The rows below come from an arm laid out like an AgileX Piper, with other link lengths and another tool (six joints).
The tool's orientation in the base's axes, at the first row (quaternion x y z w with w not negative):
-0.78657, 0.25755, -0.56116, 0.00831
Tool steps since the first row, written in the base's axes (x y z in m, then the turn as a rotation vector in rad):
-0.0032, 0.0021, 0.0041, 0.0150, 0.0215, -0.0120
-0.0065, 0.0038, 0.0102, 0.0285, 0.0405, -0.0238
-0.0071, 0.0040, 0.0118, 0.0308, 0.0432, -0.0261
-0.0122, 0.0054, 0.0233, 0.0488, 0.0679, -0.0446
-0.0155, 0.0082, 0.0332, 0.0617, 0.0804, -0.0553
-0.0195, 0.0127, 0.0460, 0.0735, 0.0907, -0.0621
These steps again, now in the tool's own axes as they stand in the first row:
0.0020, -0.0018, -0.0049, -0.0159, -0.0210, 0.0118
0.0058, -0.0038, -0.0106, -0.0309, -0.0392, 0.0229
0.0070, -0.0042, -0.0118, -0.0335, -0.0418, 0.0251
0.0153, -0.0069, -0.0209, -0.0557, -0.0647, 0.0411
0.0221, -0.0110, -0.0283, -0.0673, -0.0774, 0.0530
0.0305, -0.0172, -0.0378, -0.0747, -0.0890, 0.0631

